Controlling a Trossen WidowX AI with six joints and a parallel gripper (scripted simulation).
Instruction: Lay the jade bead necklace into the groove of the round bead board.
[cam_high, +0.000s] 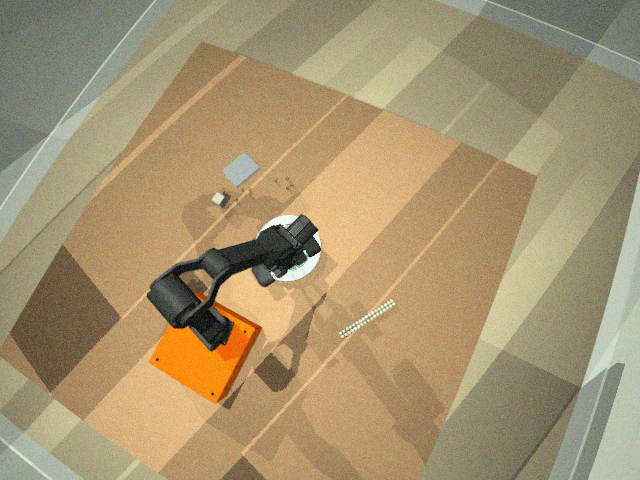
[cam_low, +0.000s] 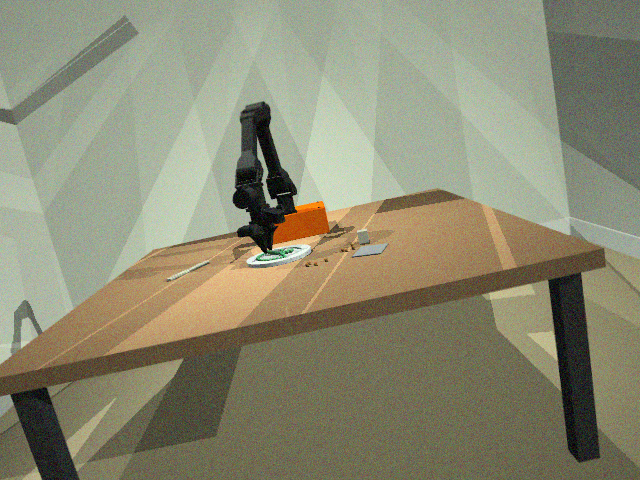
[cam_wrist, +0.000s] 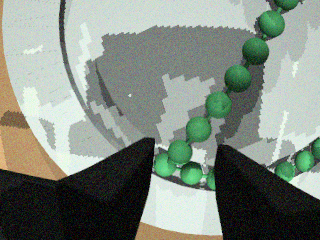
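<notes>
The round bead board lies 4 cm ahead of my gripper tip, 3 cm to the left of it and 1 cm below it. Round my gripper tip: grey flat plate 23 cm ahead, 27 cm to the left, 2 cm below; then small white cube 11 cm ahead, 28 cm to the left.
</notes>
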